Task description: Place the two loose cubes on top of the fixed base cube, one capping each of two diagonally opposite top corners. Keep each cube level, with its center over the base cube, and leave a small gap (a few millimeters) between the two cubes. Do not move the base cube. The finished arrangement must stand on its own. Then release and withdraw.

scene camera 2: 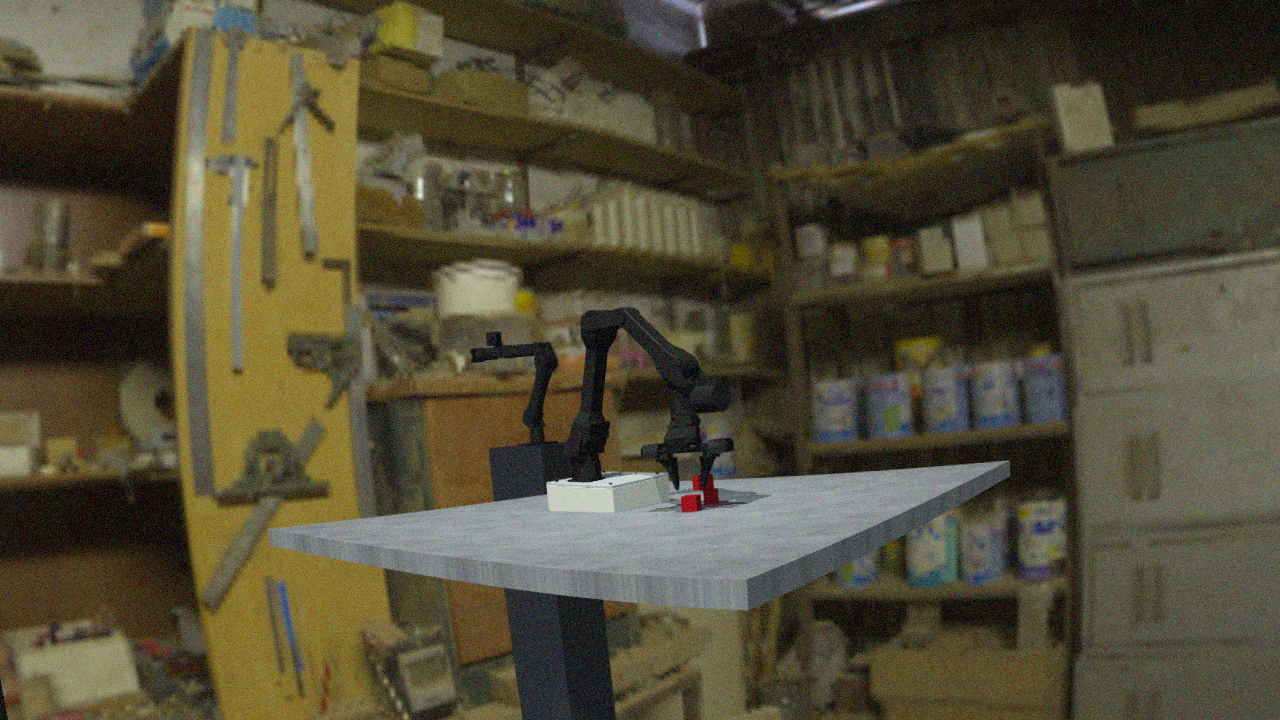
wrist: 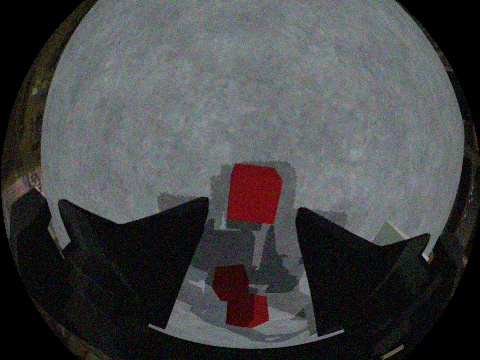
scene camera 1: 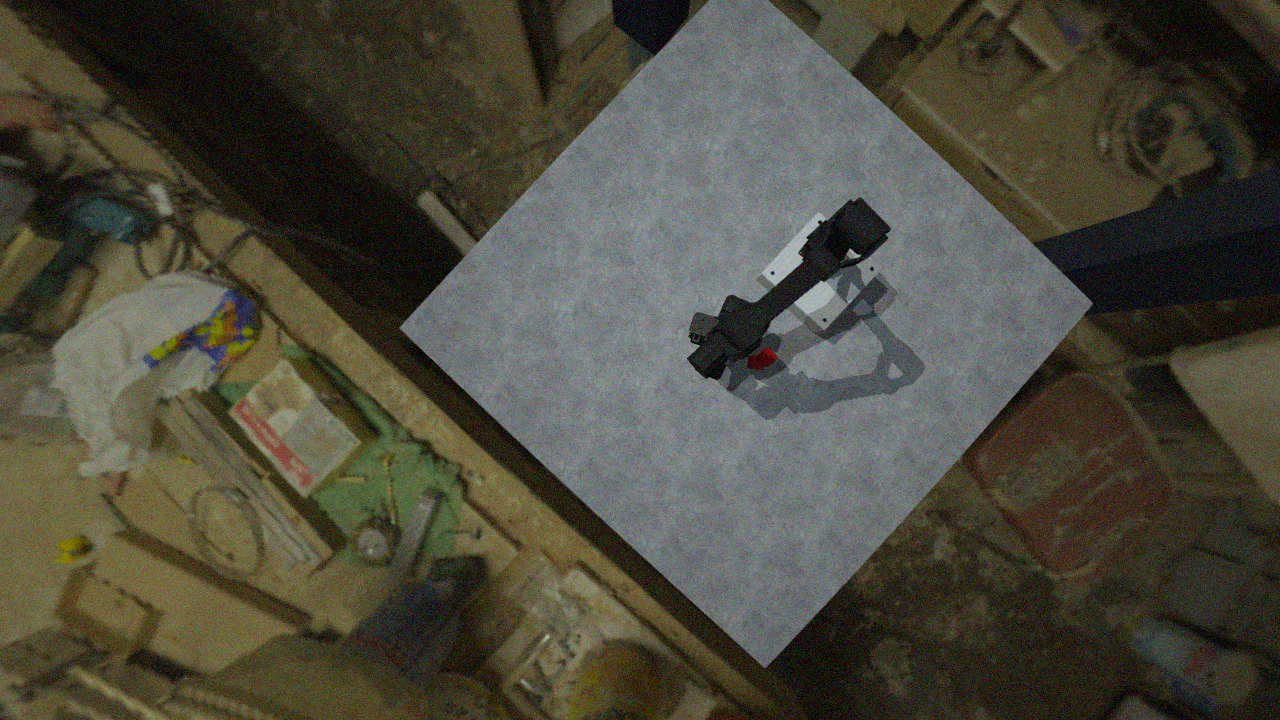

Scene:
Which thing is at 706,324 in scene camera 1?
My gripper.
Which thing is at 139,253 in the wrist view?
My gripper.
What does my gripper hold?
Nothing.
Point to a red cube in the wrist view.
255,191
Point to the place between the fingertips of my gripper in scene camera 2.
690,489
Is my gripper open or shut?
Open.

